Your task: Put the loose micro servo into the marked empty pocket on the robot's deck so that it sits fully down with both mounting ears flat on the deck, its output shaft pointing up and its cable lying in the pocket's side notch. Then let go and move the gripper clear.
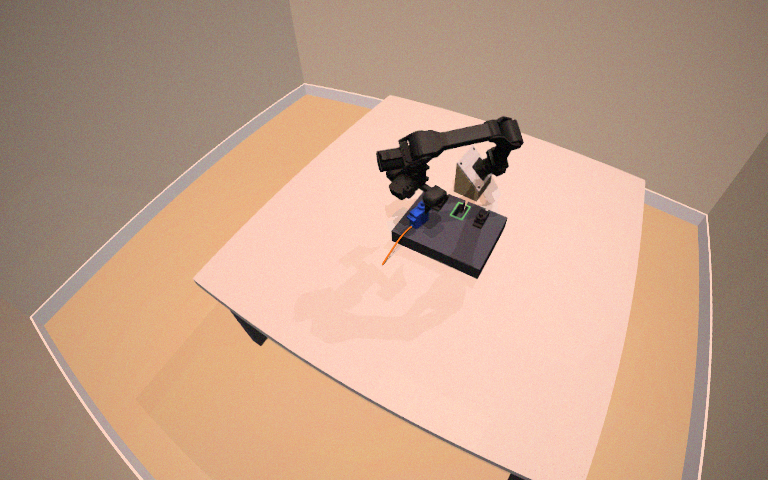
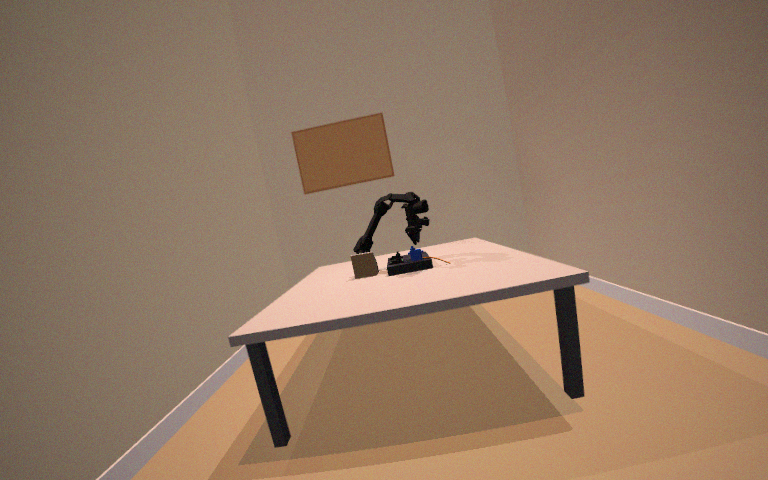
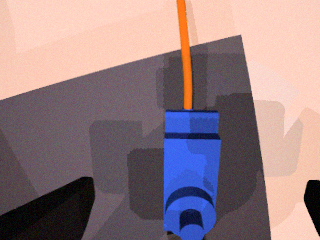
Note:
My gripper (image 1: 415, 204) is open, holding nothing. Further things: a dark deck (image 1: 456, 243).
My gripper also shows in image 3 (image 3: 200, 190). The dark deck is seen too in image 3 (image 3: 109, 124).

